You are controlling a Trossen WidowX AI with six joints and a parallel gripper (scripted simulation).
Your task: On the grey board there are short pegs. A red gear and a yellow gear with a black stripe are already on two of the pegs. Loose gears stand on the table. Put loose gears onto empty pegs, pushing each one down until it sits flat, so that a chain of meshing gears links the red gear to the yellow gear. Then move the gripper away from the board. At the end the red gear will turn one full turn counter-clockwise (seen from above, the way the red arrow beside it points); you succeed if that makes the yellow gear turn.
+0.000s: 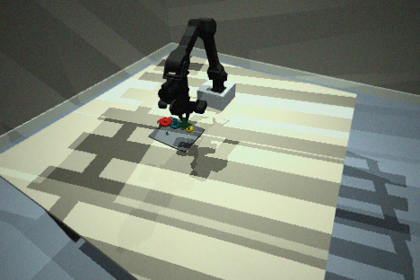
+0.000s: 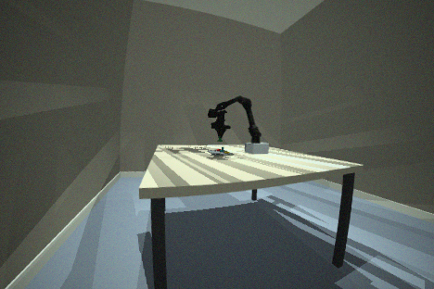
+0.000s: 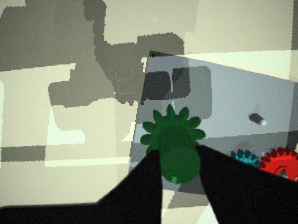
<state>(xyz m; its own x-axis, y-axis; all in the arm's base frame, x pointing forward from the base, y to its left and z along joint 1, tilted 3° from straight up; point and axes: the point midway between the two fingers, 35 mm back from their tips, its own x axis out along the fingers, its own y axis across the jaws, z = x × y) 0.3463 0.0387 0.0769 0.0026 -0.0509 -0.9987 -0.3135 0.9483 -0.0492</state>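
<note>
Right now my gripper tip is 120 mm to the left of the teal gear, 110 mm above it and 70 mm past it. Round my gripper tip: yellow gear 120 mm below, 80 mm behind, 40 mm to the right; then dark green gear 10 mm below; then red gear 170 mm to the right, 120 mm below, 60 mm behind.
</note>
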